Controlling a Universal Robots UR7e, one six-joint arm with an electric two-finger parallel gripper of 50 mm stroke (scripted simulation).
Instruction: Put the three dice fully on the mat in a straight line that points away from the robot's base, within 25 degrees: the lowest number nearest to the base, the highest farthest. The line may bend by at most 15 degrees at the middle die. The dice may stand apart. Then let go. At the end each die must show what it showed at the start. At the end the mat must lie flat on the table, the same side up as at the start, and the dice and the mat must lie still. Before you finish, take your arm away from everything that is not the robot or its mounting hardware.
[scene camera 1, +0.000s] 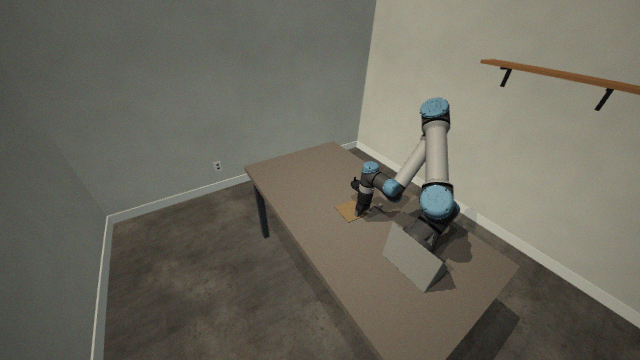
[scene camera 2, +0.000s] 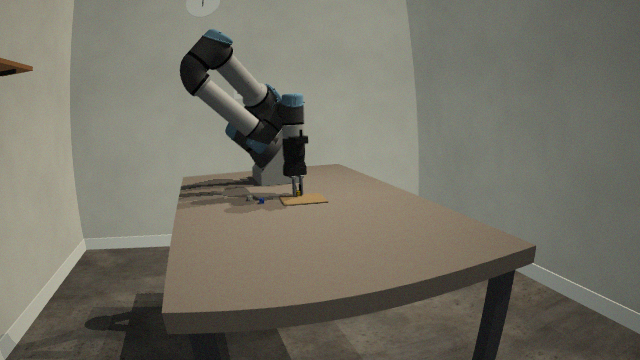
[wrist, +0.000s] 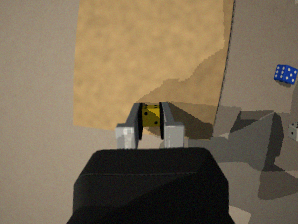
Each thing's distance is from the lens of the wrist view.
my gripper (wrist: 151, 113): 0.17 m
tan mat (wrist: 120, 60): 0.16 m
